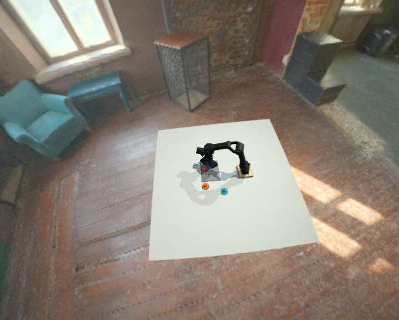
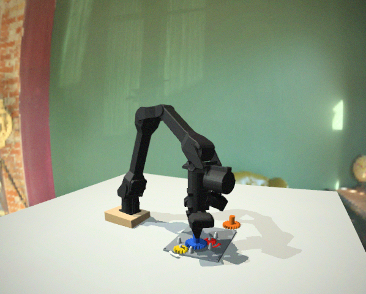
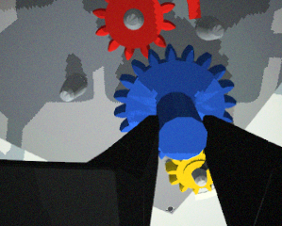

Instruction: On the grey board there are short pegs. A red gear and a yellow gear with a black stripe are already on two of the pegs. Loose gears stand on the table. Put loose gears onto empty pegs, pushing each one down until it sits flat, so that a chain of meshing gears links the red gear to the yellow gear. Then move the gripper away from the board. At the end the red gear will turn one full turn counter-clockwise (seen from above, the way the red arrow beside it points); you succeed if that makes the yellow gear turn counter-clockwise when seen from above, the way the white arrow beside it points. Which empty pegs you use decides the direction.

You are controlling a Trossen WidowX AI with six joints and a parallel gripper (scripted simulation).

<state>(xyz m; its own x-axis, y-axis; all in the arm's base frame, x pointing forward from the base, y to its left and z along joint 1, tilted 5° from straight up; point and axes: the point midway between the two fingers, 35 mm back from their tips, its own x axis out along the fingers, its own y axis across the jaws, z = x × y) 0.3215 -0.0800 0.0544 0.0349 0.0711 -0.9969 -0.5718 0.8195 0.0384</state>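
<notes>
Now: the blue gear 10 mm below my gripper tip. The rest, counted from my gripper tip: white arrow (70 mm to the right, 40 mm below, 40 mm behind); yellow gear (40 mm to the right, 30 mm below, 30 mm behind); red gear (40 mm to the left, 30 mm below, 20 mm ahead).
</notes>
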